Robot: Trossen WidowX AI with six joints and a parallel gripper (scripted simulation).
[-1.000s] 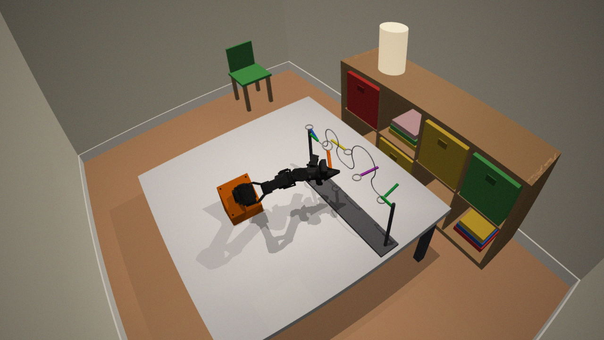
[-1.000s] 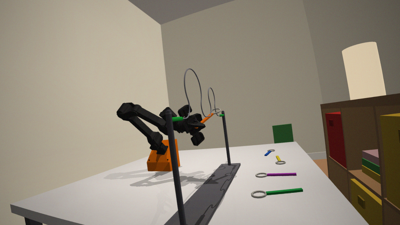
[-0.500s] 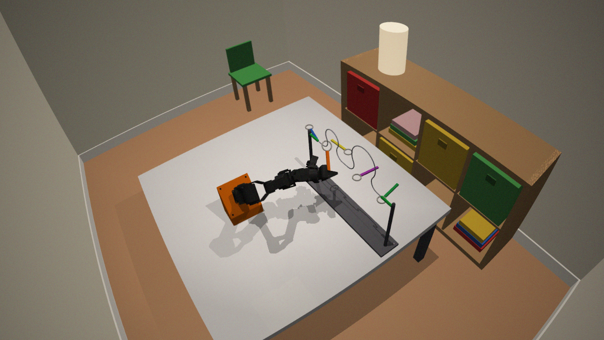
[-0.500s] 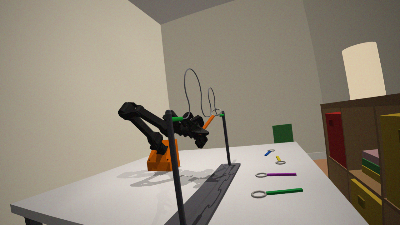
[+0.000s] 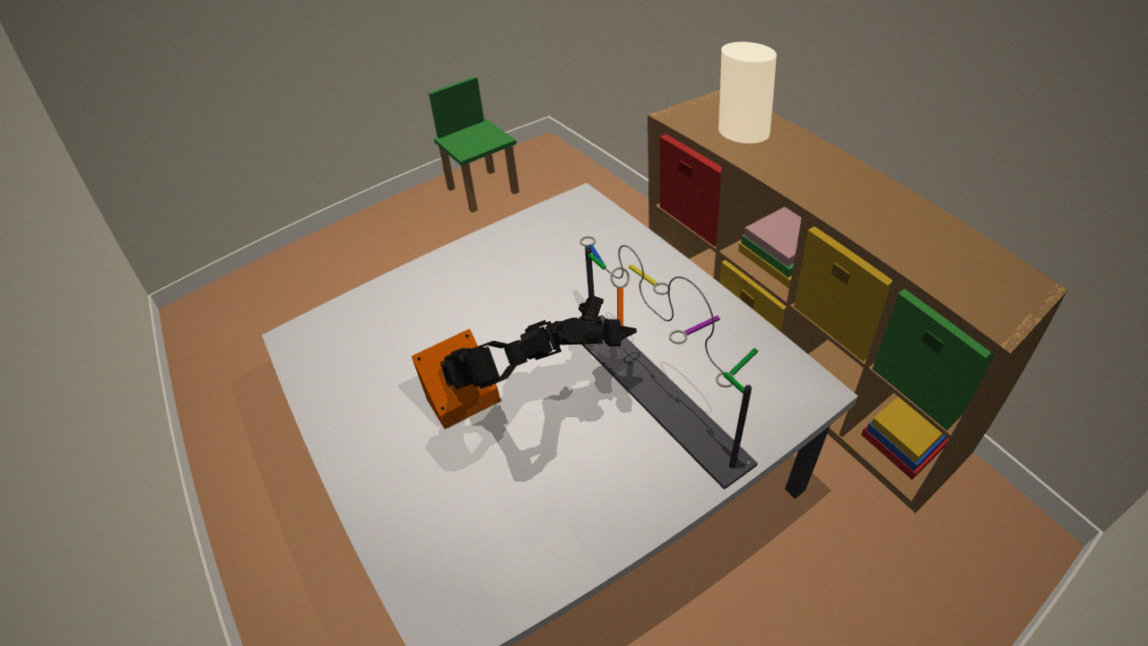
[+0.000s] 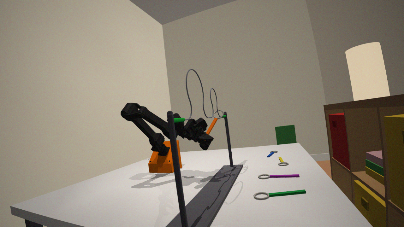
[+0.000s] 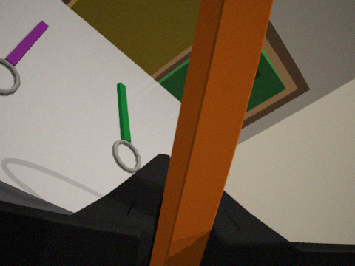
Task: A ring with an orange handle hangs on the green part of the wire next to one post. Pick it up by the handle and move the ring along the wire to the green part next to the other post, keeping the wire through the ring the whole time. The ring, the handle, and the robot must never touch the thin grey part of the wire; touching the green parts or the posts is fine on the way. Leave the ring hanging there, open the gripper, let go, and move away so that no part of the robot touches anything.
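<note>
Now: gripper tip 1 cm past the ring with orange handle, 6 cm to the right of it and 7 cm below it. Round my gripper tip: purple-handled ring: 23 cm ahead, 8 cm to the left, 19 cm below; then green-handled ring: 25 cm ahead, 10 cm to the right, 19 cm below.
</note>
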